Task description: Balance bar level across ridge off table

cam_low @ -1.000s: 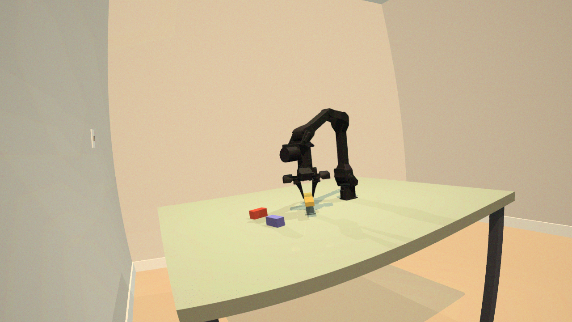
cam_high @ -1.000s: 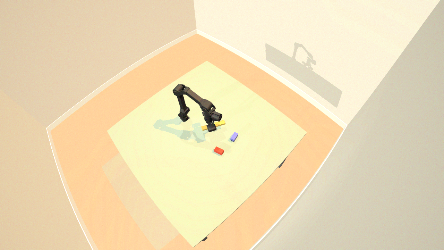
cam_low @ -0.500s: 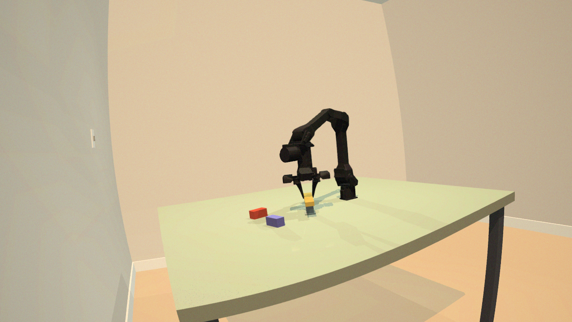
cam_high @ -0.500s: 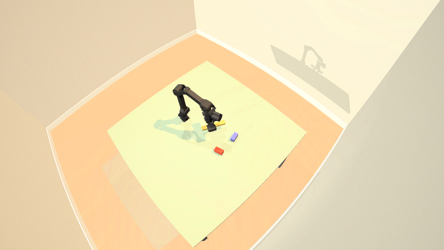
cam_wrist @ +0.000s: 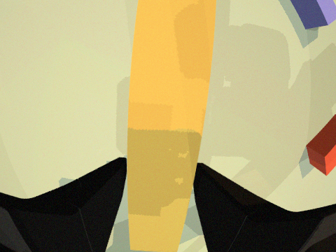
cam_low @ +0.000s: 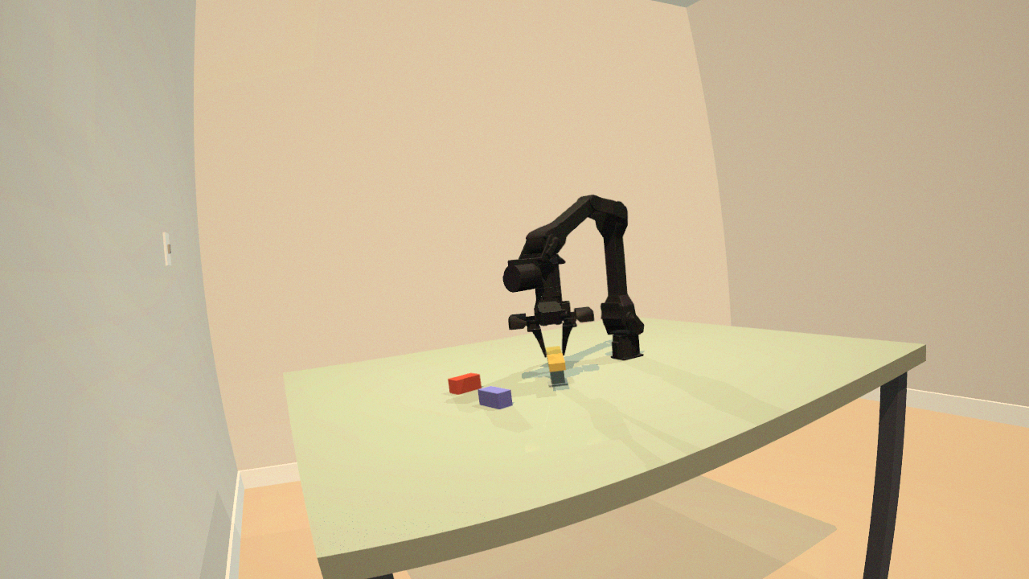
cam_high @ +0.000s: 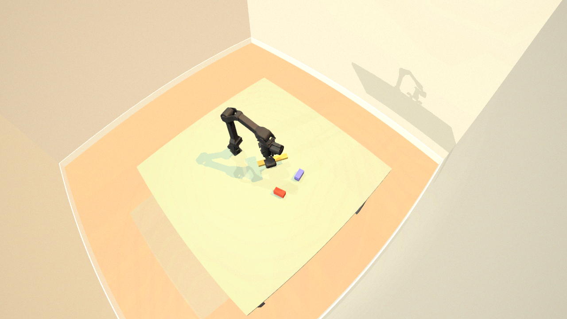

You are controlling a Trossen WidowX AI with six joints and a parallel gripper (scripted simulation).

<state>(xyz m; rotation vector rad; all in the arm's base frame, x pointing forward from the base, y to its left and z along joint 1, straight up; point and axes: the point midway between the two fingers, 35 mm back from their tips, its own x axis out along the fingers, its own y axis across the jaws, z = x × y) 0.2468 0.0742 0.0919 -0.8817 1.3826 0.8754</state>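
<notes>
Right now my gripper tip is 3 cm to the right of the yellow bar and 1 cm short of it. Also, from my gripper tip: purple block 19 cm ahead, 9 cm to the left, 4 cm below; then red block 19 cm ahead, 8 cm to the right, 4 cm below.
</notes>
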